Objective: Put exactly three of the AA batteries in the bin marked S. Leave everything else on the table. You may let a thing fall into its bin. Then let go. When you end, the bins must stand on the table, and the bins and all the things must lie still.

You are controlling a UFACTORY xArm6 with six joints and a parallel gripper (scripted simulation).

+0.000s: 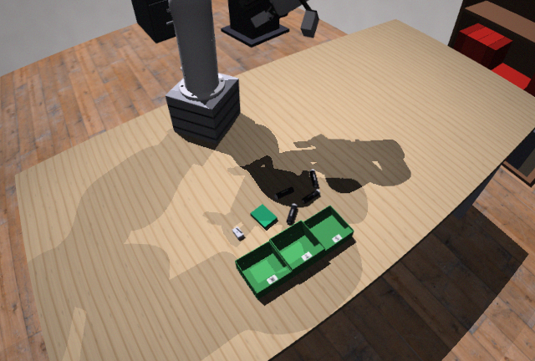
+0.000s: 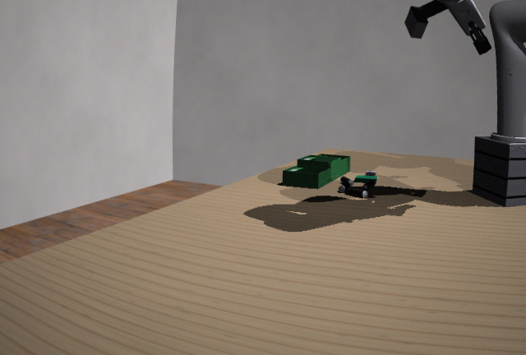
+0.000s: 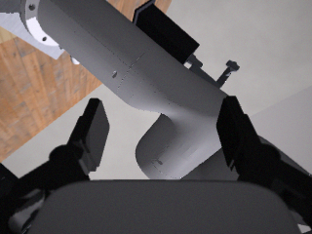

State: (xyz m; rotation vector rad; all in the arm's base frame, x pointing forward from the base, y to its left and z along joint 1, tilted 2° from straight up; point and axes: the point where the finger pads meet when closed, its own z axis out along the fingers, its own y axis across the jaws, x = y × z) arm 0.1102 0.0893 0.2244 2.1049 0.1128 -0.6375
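The green bin marked S is 36 cm ahead of my hand, 20 cm to the right of it and 33 cm below it. The rest, counted from my hand: flat green block (25 cm ahead, 19 cm to the right, 35 cm below); small white block (24 cm ahead, 26 cm to the right, 34 cm below).
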